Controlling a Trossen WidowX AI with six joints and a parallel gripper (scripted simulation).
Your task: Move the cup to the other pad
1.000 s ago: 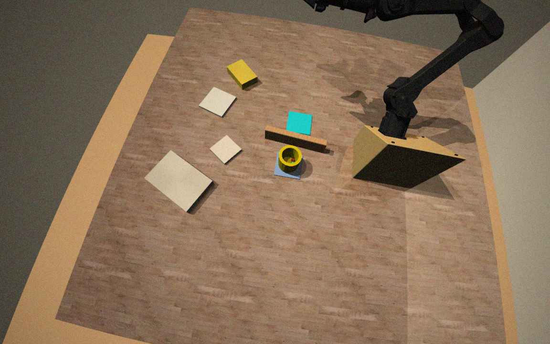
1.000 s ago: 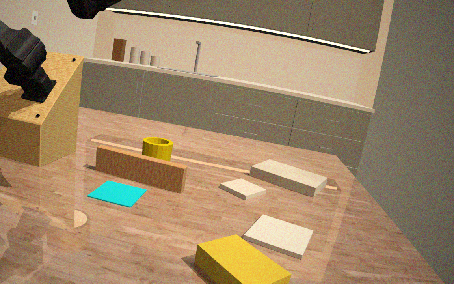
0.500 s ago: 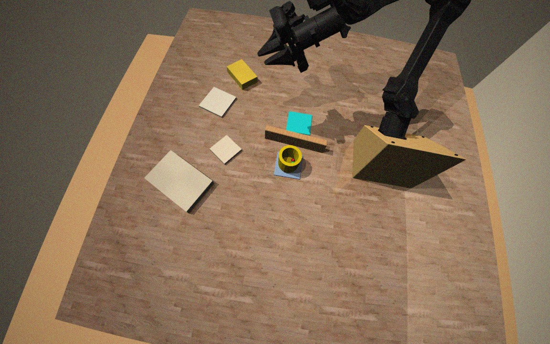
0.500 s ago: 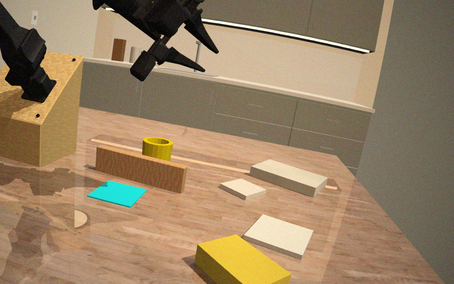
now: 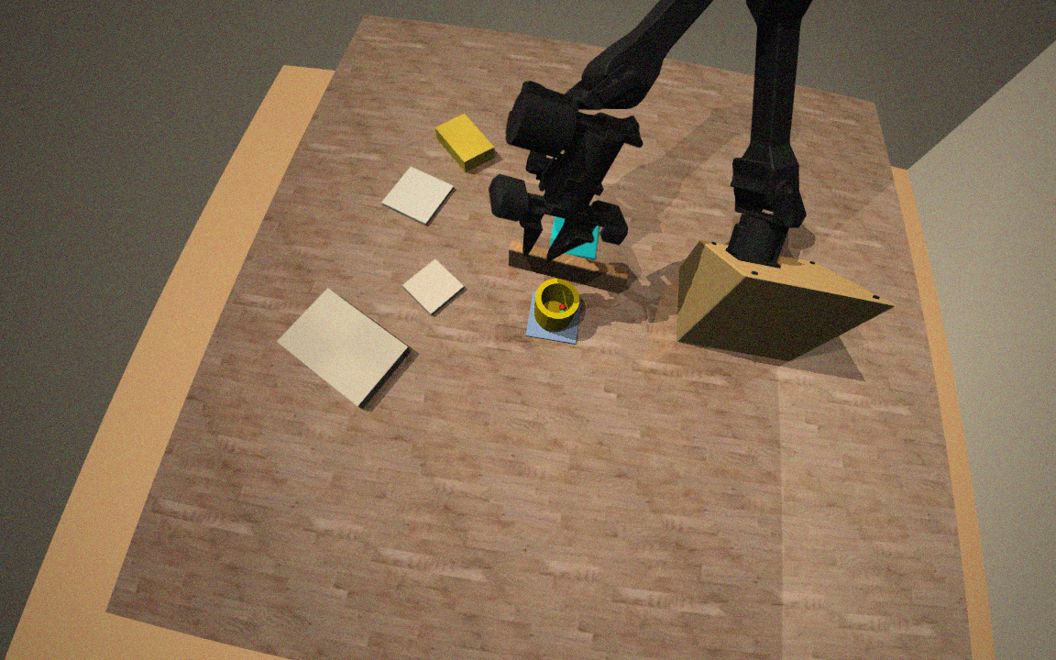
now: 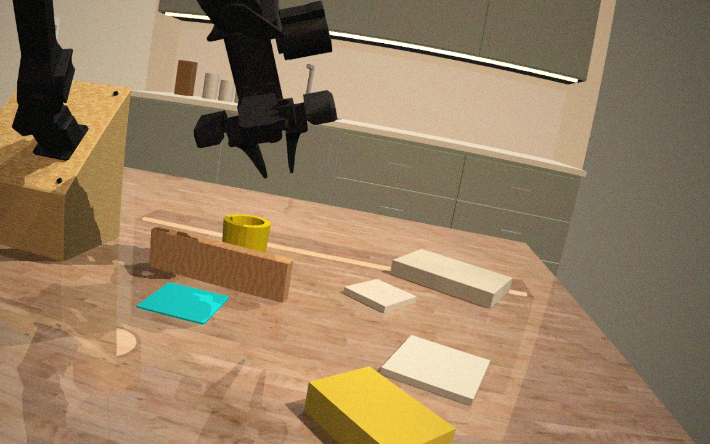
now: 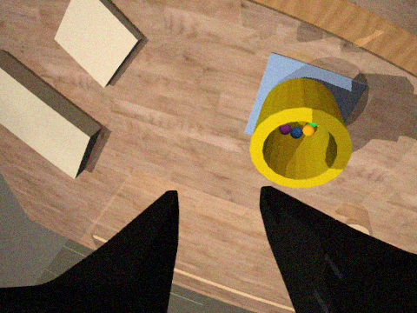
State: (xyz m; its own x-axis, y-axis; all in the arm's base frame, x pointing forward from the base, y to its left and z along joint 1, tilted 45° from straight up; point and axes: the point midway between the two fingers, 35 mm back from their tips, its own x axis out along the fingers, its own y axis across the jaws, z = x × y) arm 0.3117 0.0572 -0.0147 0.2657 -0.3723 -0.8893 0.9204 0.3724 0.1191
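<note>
The yellow cup lies 50 mm behind my gripper tip, 20 mm to the left of it and 120 mm below it. Also, from my gripper tip: purple marble: 40 mm behind, 40 mm to the left, 140 mm below; then blue marble: 50 mm behind, 40 mm to the left, 140 mm below; then wooden bar: 50 mm behind, 60 mm to the right, 130 mm below.
</note>
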